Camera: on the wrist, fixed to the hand. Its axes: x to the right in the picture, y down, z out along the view.
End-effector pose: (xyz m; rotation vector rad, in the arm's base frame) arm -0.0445 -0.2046 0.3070 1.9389 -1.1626 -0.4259
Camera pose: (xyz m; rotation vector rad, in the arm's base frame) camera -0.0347 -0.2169 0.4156 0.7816 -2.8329 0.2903
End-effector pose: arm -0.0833 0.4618 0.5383 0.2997 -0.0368 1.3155
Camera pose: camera -0.1644 0.5223 0.4960 1.2232 -0.4019 2.7012
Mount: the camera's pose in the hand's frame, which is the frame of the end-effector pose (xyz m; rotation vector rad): 0.0281 0.0825 -0.0666 0.5458 -0.5118 1.5109
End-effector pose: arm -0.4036 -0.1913 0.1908 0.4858 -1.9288 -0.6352
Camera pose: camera -0.3594 -0.1578 0.2854 -0.9074 -2.2601 0.8279
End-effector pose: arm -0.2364 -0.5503 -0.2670 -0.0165 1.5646 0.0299
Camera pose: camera -0.3052 -0.4696 -0.2948 1.4717 0.7263 0.7225
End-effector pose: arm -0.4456 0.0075 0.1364 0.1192 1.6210 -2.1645
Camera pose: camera -0.4514 0.0431 0.0328 0.6356 0.2642 -1.1337
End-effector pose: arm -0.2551 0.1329 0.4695 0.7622 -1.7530 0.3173
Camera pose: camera -0.2614 0.2236 0.5308 -0.3550 -2.4793 1.7642
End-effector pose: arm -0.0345 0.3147 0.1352 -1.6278 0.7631 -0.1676
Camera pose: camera -0.0784 0.2428 0.0650 -0.2568 1.1913 0.9912
